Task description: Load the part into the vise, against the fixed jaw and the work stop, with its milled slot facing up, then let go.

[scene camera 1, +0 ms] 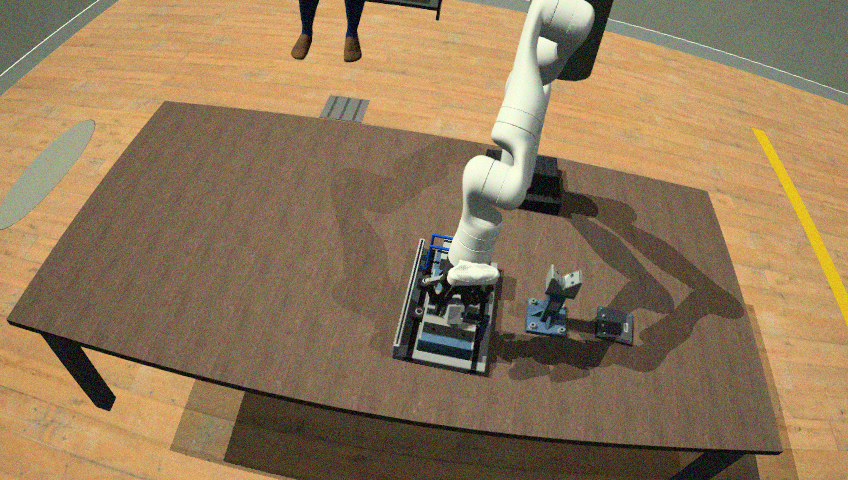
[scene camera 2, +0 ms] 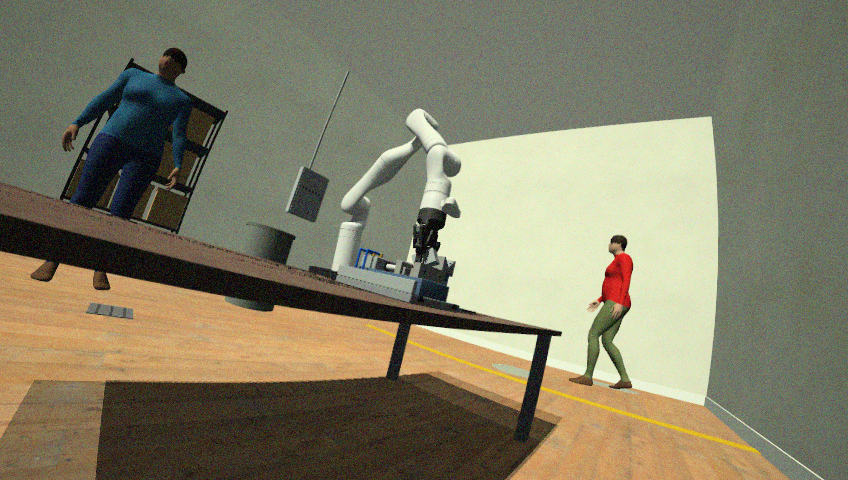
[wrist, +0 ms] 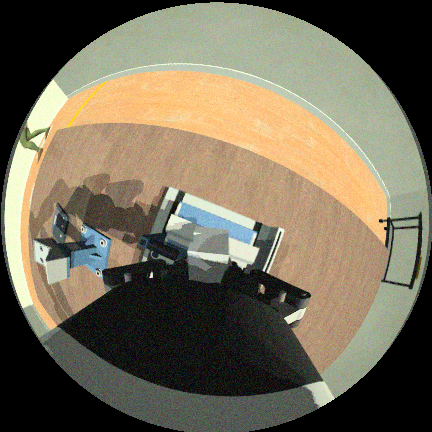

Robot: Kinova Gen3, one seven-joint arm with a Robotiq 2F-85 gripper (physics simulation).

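Places are measured from the arm's base along level axes (x up, y right, z ahead), in centimetres.
Where they show: gripper, fingertip midpoint: (scene camera 1: 447,315) (wrist: 209,262).
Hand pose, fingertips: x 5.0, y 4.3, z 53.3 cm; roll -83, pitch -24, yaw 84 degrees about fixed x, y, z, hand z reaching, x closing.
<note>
Things, the pixels of their top centre, and the offset from my fingertips. "spot": a spot on its surface instead.
- grey block-like part, top centre: (wrist: 209,275) (scene camera 1: 454,298) (scene camera 2: 428,247) dx +6.2, dy -0.5, dz +0.4 cm
- vise, top centre: (wrist: 185,318) (scene camera 1: 455,282) (scene camera 2: 402,261) dx +1.7, dy +0.8, dz -7.4 cm
- dark cylinder with a blue end, surface spot: (wrist: 160,245) spot: dx +1.2, dy -5.6, dz -0.8 cm
- dark plate, top centre: (scene camera 1: 615,324) (wrist: 57,224) dx -7.4, dy -37.3, dz -17.1 cm
The grey block-like part (scene camera 1: 455,313) (wrist: 209,242) is between the fingers of my gripper (wrist: 209,262) (scene camera 2: 426,251), which is shut on it. The vise (scene camera 1: 446,343) (scene camera 2: 434,289) (wrist: 217,221) has a blue body and light grey jaws and stands on a grey base. The part is over the jaw area and overlaps the near light jaw (scene camera 1: 446,330) (wrist: 244,248) in the wrist view. Whether it touches the jaw or its seat is hidden. A dark cylinder with a blue end (wrist: 160,245) lies left of the part. I cannot make out the slot or clearly identify the work stop.
A blue stand (scene camera 1: 538,325) (wrist: 102,255) with a grey V-shaped head is beside the vise, with a dark plate (scene camera 1: 615,325) (wrist: 61,222) beyond it. Blue wire frames (scene camera 1: 433,243) (scene camera 2: 361,257) stand at the vise's far end. A person in red (scene camera 2: 617,284) stands beyond the table.
</note>
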